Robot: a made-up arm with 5 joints. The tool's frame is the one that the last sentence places.
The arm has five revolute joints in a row. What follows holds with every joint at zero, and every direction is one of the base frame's.
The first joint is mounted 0.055 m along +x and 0.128 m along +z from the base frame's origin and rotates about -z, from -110 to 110 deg.
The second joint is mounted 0.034 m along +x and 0.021 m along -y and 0.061 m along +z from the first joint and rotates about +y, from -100 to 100 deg.
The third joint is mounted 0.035 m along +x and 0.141 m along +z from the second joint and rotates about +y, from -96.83 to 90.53 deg.
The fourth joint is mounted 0.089 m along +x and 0.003 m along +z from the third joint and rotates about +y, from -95 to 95 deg.
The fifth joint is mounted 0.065 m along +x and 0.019 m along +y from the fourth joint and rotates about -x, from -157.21 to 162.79 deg.
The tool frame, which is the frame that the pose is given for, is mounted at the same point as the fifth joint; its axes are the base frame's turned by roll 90, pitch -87.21 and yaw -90 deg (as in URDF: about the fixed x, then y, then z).
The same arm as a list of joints. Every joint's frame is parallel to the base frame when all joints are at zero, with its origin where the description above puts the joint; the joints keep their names.
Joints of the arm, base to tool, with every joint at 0 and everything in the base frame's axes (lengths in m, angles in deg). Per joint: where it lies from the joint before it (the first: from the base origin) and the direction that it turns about. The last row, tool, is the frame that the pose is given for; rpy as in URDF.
joint 1: axis -z xyz 0.055 0 0.128
joint 2: axis +y xyz 0.034 -0.021 0.061
joint 3: axis +y xyz 0.035 0 0.141
joint 4: axis +y xyz 0.089 0 0.003
joint 5: axis -x xyz 0.065 0.019 0
tool: xyz 0 0 0 rpy 90 -87.21 -90
Joint limits (deg, base to tool): -110..110 -100..100 -96.83..90.53 -95..95 -157.21..162.79

